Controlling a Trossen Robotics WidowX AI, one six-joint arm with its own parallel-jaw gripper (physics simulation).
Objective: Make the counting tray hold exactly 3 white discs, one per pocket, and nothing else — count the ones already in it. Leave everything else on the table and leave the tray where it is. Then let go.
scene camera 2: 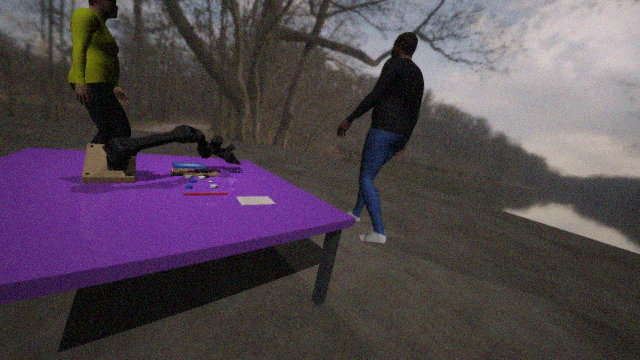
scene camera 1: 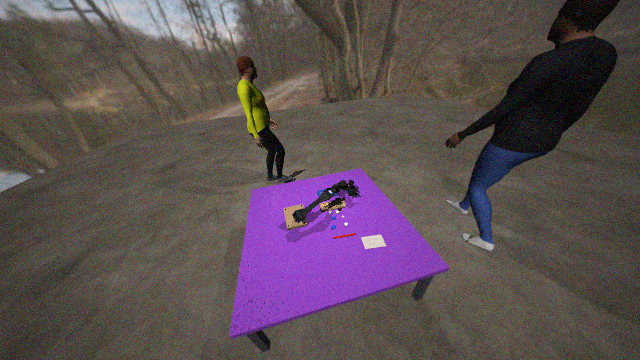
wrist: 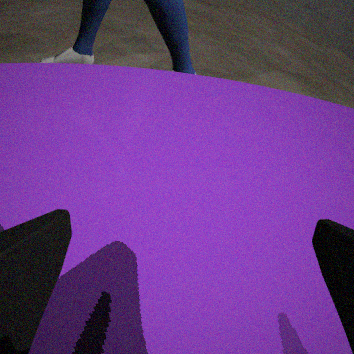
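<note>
The counting tray (scene camera 1: pixel 325 206) (scene camera 2: pixel 179 173) looks like the small tan wooden piece beside the arm; shadow lies over it, and what its pockets hold cannot be told. A white disc (scene camera 1: pixel 346 224) (scene camera 2: pixel 214 186) lies on the table in front of it, with several more small white pieces nearer the tray. Blue discs (scene camera 1: pixel 333 227) (scene camera 2: pixel 188 187) lie among them. My gripper (scene camera 1: pixel 356 192) (scene camera 2: pixel 236 159) (wrist: pixel 196 229) is open and empty, above the table past the tray, with its fingers wide apart in the wrist view.
A red stick (scene camera 1: pixel 344 236) (scene camera 2: pixel 205 194) and a cream card (scene camera 1: pixel 374 242) (scene camera 2: pixel 256 200) lie on the purple table (scene camera 1: pixel 320 280) (scene camera 2: pixel 150 225) (wrist: pixel 200 150). A blue object (scene camera 1: pixel 320 193) (scene camera 2: pixel 188 165) lies behind the tray. The arm stands on a tan base plate (scene camera 1: pixel 288 217) (scene camera 2: pixel 94 160). Two people stand beyond the table.
</note>
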